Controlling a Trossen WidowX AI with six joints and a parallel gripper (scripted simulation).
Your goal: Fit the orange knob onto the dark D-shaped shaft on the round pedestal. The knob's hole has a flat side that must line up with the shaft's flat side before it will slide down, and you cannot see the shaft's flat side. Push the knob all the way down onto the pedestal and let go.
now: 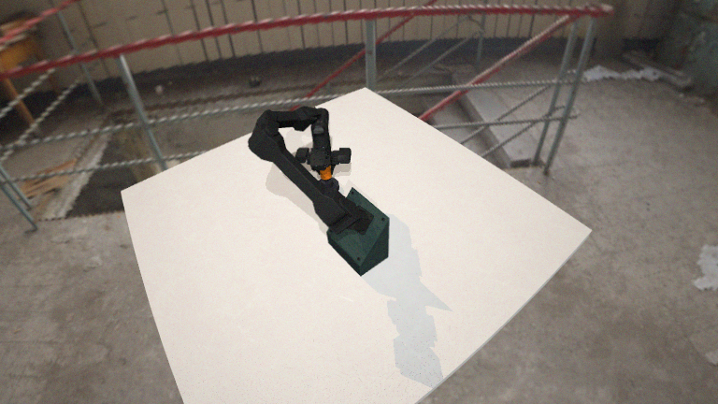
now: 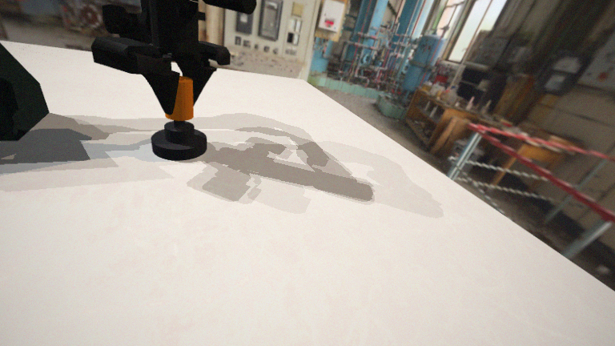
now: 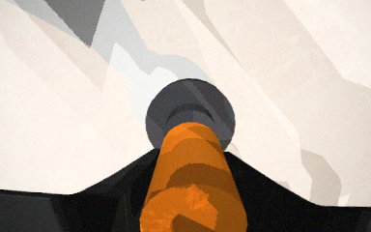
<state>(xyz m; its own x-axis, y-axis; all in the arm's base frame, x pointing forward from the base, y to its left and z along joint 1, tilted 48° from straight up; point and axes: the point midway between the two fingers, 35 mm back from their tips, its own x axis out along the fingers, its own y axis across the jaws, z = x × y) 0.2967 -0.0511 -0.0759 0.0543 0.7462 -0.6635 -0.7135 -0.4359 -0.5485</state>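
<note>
Right now my gripper tip is 20 mm below the orange knob. Also, from my gripper tip: dark round pedestal 40 mm below.
</note>
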